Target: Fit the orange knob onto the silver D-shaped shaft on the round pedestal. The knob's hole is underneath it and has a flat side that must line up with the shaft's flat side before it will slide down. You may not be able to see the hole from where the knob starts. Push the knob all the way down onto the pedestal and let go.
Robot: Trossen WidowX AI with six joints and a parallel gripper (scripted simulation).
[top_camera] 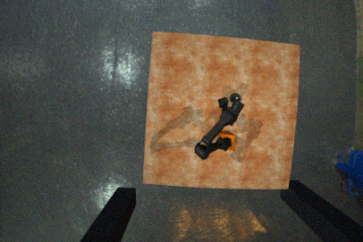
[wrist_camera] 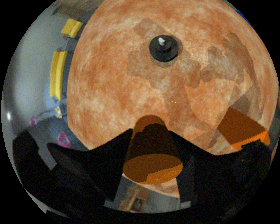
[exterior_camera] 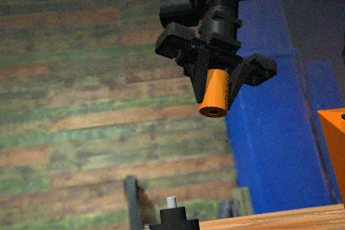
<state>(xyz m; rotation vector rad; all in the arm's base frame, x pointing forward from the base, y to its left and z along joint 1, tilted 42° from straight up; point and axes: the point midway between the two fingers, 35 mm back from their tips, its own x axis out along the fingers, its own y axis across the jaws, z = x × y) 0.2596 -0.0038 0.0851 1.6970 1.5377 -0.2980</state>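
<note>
The orange knob is 3 cm above my gripper tip and 1 cm behind it. Round my gripper tip: dark round pedestal: 16 cm to the right, 14 cm below, 6 cm ahead.
</note>
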